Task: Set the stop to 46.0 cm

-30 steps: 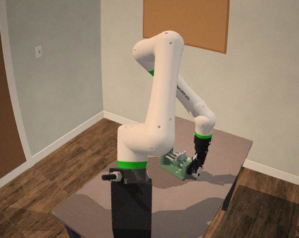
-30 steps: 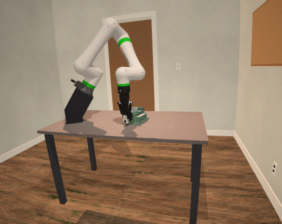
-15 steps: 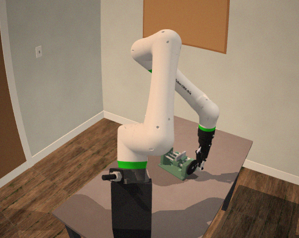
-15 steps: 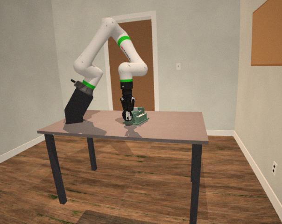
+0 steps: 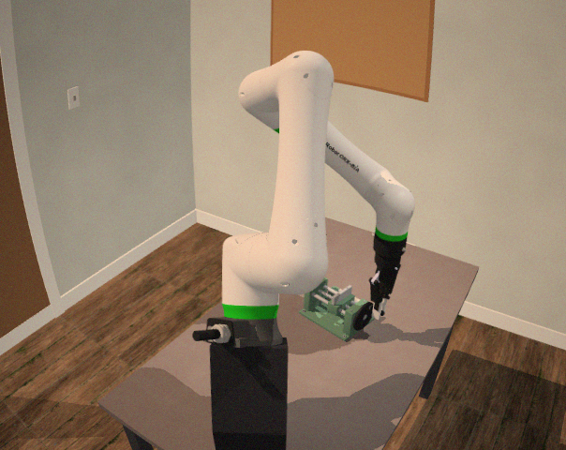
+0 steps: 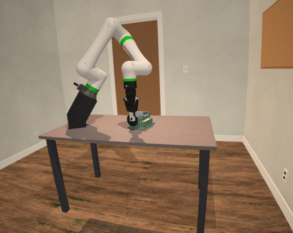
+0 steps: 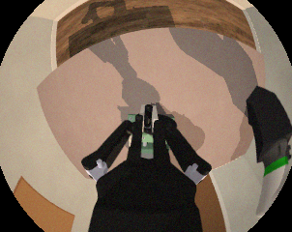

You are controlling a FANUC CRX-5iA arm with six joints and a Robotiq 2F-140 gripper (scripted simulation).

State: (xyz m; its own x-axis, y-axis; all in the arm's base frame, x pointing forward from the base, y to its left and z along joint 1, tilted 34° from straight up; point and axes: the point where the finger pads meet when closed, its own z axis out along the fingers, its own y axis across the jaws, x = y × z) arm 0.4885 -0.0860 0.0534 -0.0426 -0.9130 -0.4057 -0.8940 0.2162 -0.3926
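My hand is 2 cm to the right of the black handwheel, 2 cm above it and 1 cm past it. From my hand the other things lie so: green stop fixture: 13 cm to the left, 2 cm below, 1 cm behind.
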